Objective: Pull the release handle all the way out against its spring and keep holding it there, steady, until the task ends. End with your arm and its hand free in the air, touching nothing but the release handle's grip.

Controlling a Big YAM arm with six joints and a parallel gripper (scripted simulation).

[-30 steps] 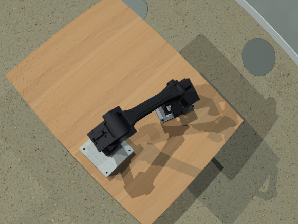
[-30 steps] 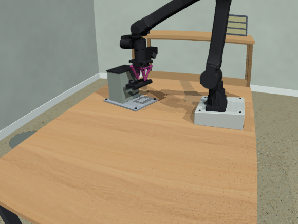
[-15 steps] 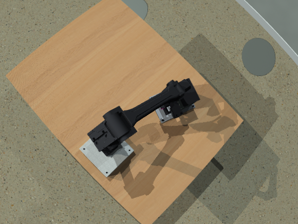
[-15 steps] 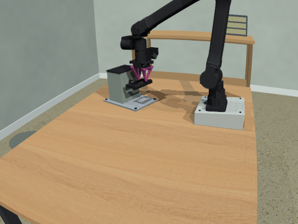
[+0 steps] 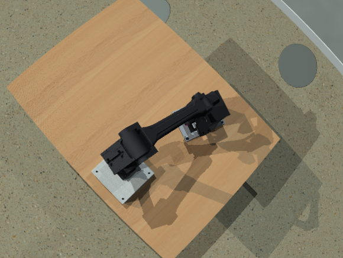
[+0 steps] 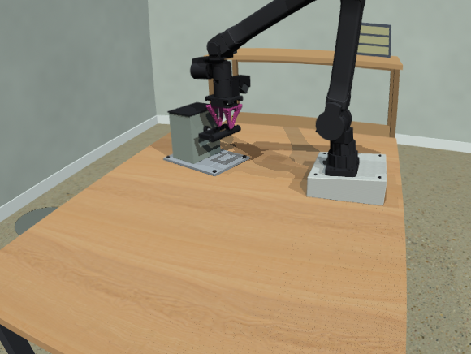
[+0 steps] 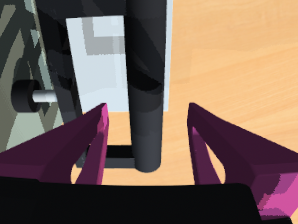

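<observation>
Now: the release handle grip 50 mm ahead of my hand, 20 mm to the right of it and 30 mm below it. Round my hand: grey baseplate 90 mm ahead, 30 mm to the right, 130 mm below.
</observation>
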